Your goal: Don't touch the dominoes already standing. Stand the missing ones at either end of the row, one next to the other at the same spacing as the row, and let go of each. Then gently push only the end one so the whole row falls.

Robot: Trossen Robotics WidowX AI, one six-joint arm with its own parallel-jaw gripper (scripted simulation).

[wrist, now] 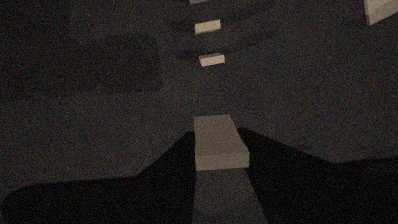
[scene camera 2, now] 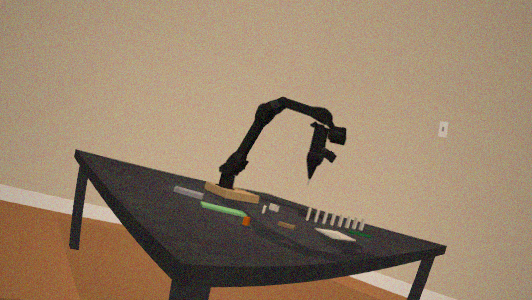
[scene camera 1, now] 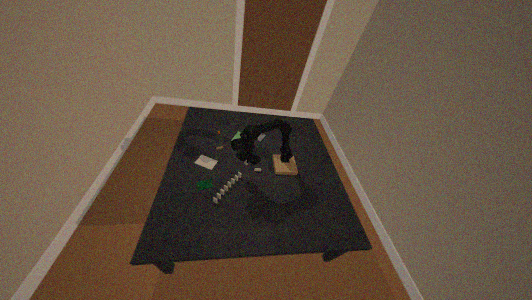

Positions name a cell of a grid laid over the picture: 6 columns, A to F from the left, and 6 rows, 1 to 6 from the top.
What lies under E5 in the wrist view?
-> The gripper.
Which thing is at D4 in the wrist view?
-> A pale domino.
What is the gripper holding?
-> A pale domino.
